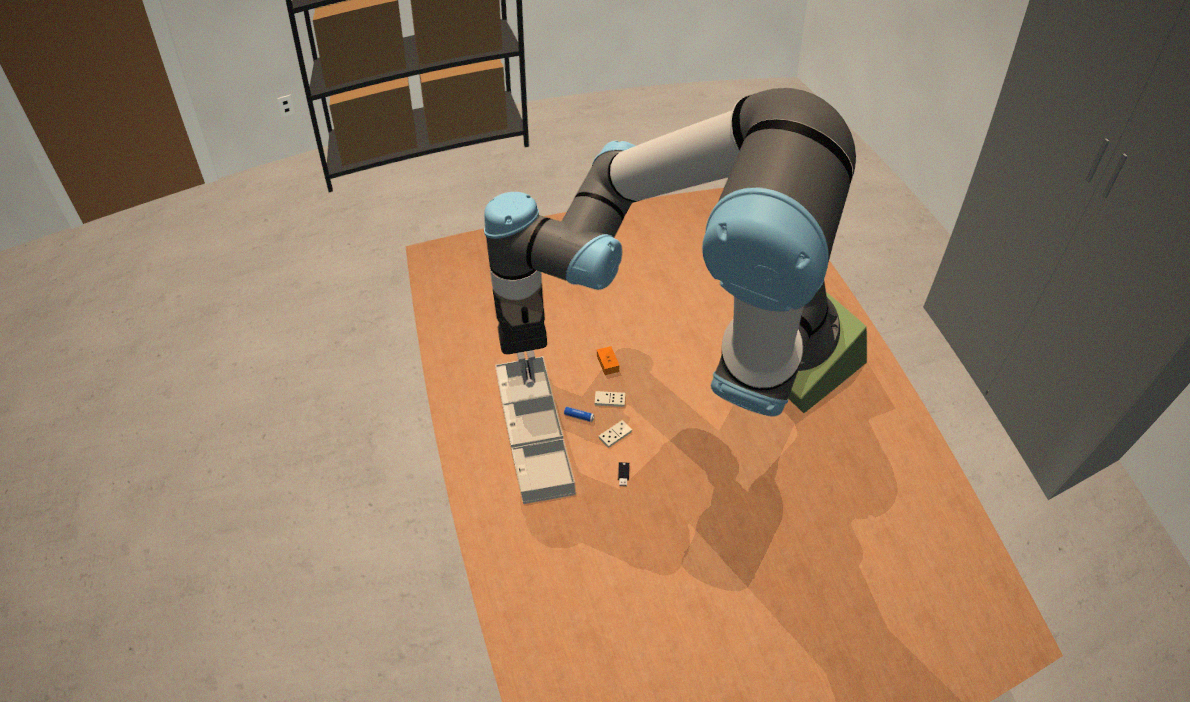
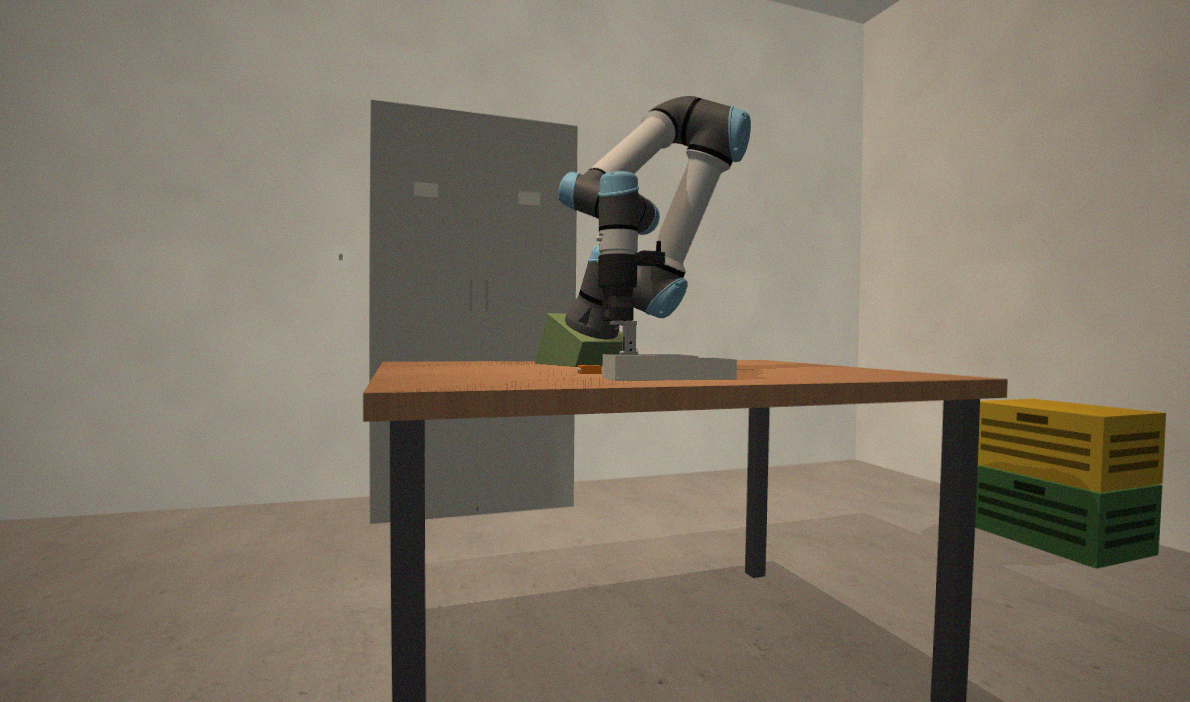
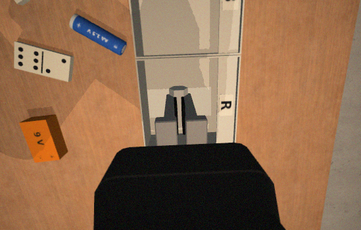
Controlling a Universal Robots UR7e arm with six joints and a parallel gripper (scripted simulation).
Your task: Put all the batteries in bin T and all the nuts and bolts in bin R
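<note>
Now: the blue cylindrical battery 60 mm behind my hand, 70 mm to the left of it and 60 mm below it. Round my hand: grey bolt (10 mm to the left, 10 mm below); then orange 9 V battery (150 mm behind, 20 mm to the right, 60 mm below); then grey bin row (30 mm ahead, 80 mm to the left, 40 mm below).
</note>
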